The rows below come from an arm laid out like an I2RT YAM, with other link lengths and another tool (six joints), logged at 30 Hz.
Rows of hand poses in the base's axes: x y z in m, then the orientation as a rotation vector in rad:
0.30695 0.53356 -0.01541 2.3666 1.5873 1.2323
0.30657 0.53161 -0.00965 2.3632 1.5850 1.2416
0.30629 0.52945 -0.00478 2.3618 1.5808 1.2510
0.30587 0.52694 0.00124 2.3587 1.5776 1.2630
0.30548 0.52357 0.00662 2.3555 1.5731 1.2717
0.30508 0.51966 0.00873 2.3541 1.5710 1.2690
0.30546 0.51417 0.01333 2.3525 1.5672 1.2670
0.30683 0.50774 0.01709 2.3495 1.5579 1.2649
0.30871 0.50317 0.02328 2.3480 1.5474 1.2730
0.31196 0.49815 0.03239 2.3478 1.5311 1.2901
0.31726 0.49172 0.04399 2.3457 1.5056 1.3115
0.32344 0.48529 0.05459 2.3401 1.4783 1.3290
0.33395 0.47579 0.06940 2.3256 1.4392 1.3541
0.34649 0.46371 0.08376 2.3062 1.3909 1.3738
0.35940 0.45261 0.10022 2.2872 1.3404 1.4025
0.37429 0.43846 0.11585 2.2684 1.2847 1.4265
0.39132 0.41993 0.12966 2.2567 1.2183 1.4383
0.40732 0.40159 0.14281 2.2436 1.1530 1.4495
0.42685 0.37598 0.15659 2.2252 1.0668 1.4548
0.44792 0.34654 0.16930 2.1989 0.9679 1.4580
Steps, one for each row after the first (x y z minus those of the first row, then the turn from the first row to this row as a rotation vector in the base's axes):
-0.00038 -0.00195 0.00576 0.0036 -0.0055 0.0001
-0.00066 -0.00411 0.01063 0.0081 -0.0102 -0.0012
-0.00108 -0.00662 0.01665 0.0135 -0.0165 -0.0013
-0.00147 -0.00999 0.02203 0.0166 -0.0222 -0.0028
-0.00187 -0.01390 0.02414 0.0138 -0.0229 -0.0046
-0.00149 -0.01939 0.02874 0.0112 -0.0244 -0.0076
-0.00012 -0.02582 0.03250 0.0070 -0.0283 -0.0143
0.00176 -0.03039 0.03869 0.0100 -0.0344 -0.0201
0.00501 -0.03541 0.04780 0.0190 -0.0437 -0.0283
0.01031 -0.04184 0.05940 0.0288 -0.0578 -0.0420
0.01649 -0.04827 0.07000 0.0343 -0.0734 -0.0575
0.02700 -0.05777 0.08481 0.0390 -0.1000 -0.0795
0.03954 -0.06985 0.09917 0.0373 -0.1307 -0.1087
0.05245 -0.08095 0.11563 0.0428 -0.1638 -0.1377
0.06734 -0.09510 0.13126 0.0460 -0.1968 -0.1712
0.08437 -0.11363 0.14507 0.0456 -0.2242 -0.2149
0.10037 -0.13197 0.15822 0.0454 -0.2517 -0.2582
0.11990 -0.15758 0.17200 0.0398 -0.2858 -0.3178
0.14097 -0.18702 0.18471 0.0310 -0.3270 -0.3873

